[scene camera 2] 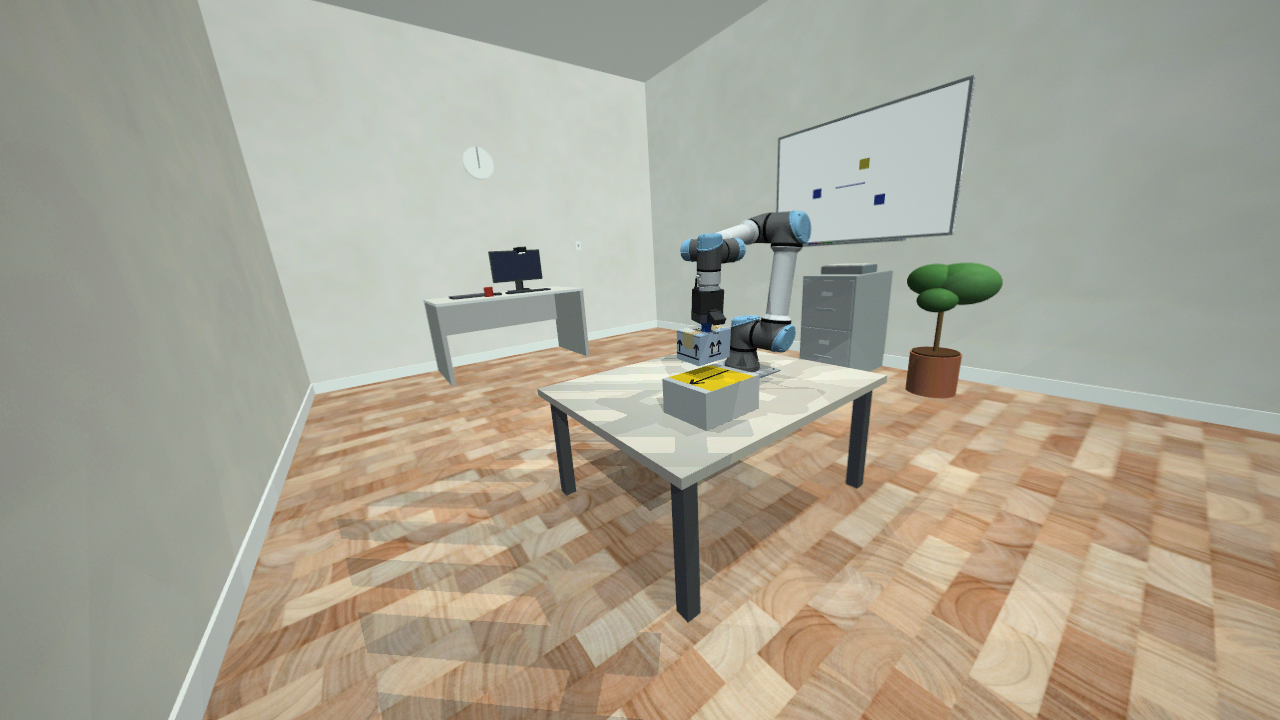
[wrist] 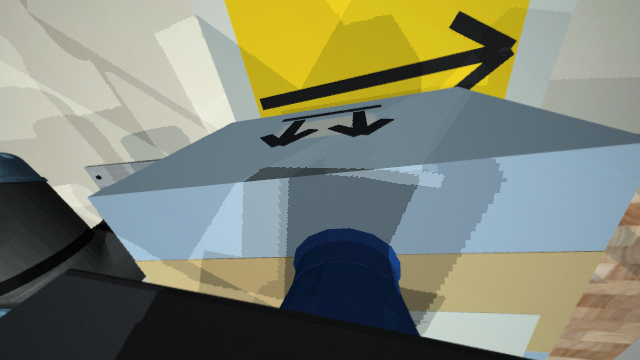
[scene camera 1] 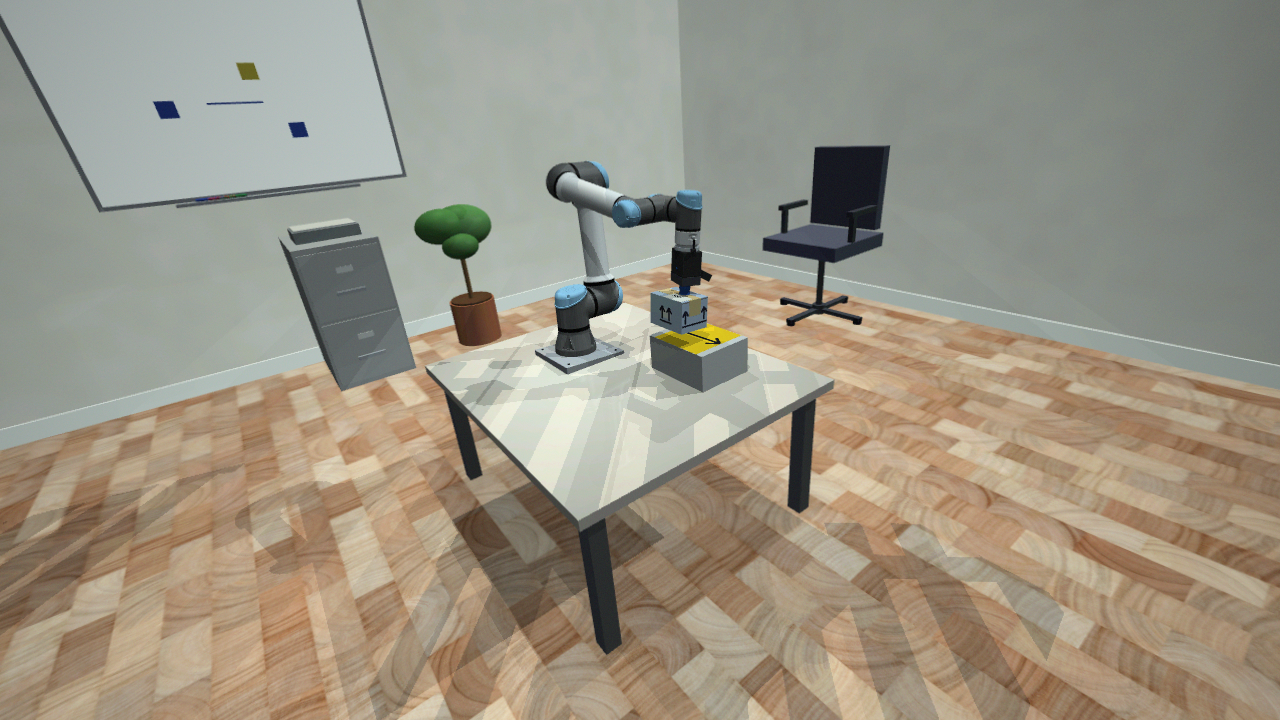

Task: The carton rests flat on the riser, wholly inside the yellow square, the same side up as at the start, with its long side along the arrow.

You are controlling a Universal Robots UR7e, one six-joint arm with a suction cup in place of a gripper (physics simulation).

my suction cup: holds a carton (scene camera 1: 682, 314)
a grey riser (scene camera 2: 707, 397): on the table
